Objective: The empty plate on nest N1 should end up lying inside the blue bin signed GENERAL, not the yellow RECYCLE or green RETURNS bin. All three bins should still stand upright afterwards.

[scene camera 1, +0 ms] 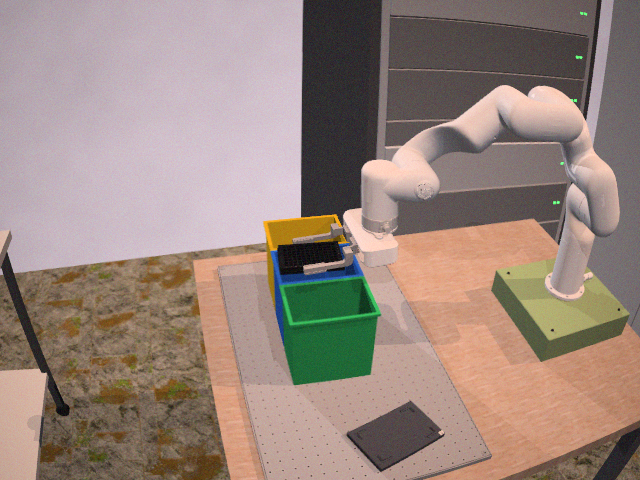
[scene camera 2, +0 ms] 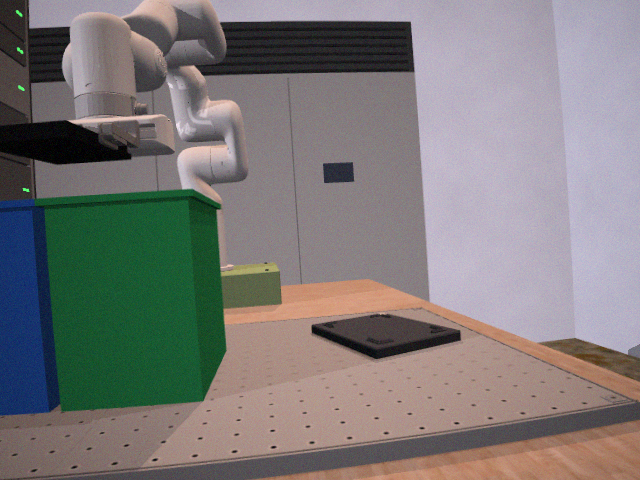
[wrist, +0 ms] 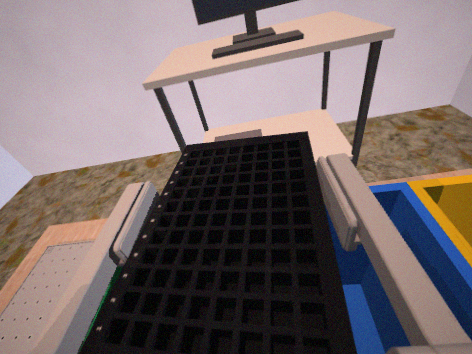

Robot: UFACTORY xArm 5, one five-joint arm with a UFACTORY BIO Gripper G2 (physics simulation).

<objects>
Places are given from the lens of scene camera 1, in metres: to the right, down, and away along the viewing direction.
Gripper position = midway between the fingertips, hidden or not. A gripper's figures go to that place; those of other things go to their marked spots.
my gripper (scene camera 1: 298, 257): -0.04, 0.03, 1.19
green bin (scene camera 1: 329, 326): 0.02, 0.17, 1.13
black gridded plate (scene camera 1: 292, 257): -0.06, 0.04, 1.18
blue bin (scene camera 1: 354, 270): 0.07, 0.07, 1.29
yellow bin (scene camera 1: 278, 232): -0.10, -0.02, 1.44
The marked spots on the yellow bin and the blue bin are 0.25 m apart.
</objects>
